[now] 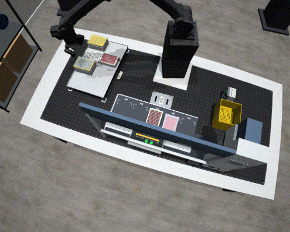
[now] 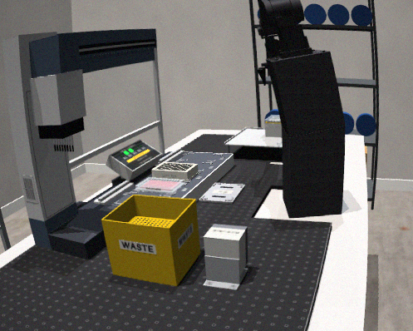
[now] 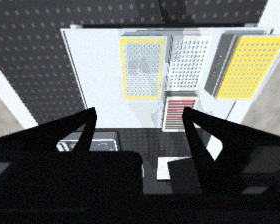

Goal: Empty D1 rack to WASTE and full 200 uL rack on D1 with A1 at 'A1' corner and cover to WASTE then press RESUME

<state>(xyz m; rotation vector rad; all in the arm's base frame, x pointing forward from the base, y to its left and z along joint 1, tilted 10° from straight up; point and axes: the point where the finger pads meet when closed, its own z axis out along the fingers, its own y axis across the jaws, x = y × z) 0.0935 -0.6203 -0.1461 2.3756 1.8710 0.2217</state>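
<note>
My hand is 150 mm above the clear rack cover. The rest, counted from my hand: blue gantry 520 mm ahead, 510 mm to the left, 230 mm above; then shelf plate 220 mm below, 80 mm to the left, 40 mm behind; then white well plate 210 mm below, 110 mm behind, 30 mm to the left.
</note>
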